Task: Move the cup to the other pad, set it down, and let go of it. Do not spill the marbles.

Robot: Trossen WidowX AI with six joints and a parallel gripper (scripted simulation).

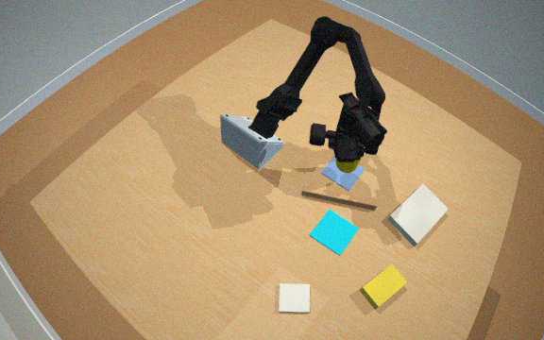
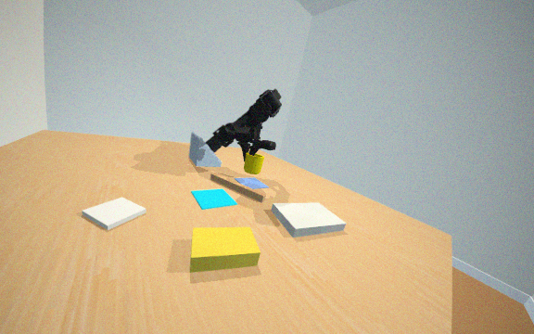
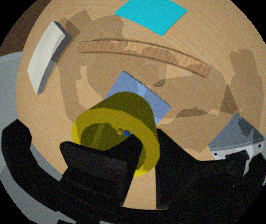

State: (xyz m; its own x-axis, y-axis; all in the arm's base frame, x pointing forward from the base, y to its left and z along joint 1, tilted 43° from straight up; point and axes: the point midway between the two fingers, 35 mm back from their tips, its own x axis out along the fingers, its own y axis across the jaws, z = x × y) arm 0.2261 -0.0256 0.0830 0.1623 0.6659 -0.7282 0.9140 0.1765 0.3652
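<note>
My gripper tip is 180 mm to the left of the cyan pad, 90 mm short of it and 90 mm above it. Round my gripper tip: large white slab (300 mm ahead, 70 mm below); then yellow cup (20 mm ahead, 10 mm to the left); then pale blue pad (90 mm below, 30 mm to the left, 20 mm ahead).
</note>
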